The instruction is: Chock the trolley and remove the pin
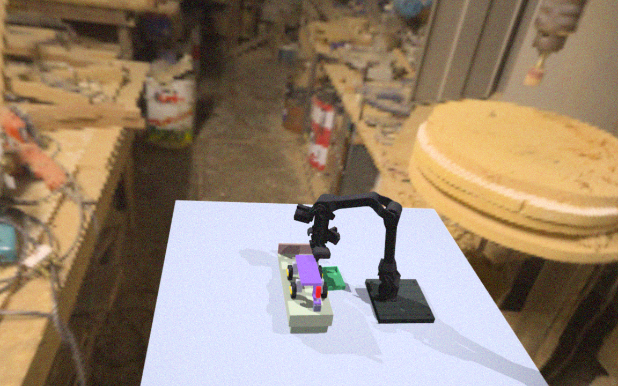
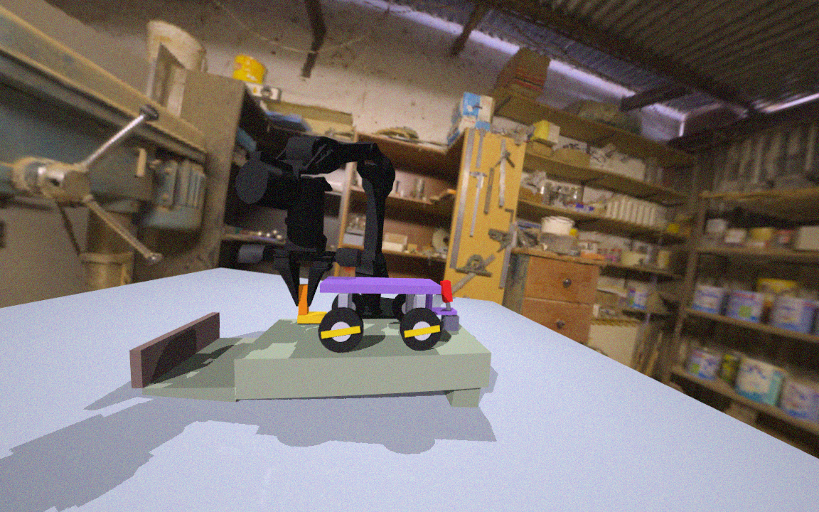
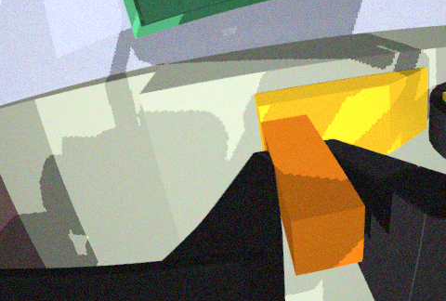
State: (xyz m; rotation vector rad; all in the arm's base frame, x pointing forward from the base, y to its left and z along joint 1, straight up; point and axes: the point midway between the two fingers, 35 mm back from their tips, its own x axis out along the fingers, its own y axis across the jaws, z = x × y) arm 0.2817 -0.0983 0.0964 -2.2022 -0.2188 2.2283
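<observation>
My gripper tip is now 10 mm short of the red-headed stop pin, 240 mm to the right of it and 40 mm below it. The rest, counted from my gripper tip: yellow chock: 20 mm to the left, 10 mm below; then green tray: 80 mm behind, 90 mm below; then grey-green ramp: 40 mm ahead, 130 mm to the left, 40 mm below.
</observation>
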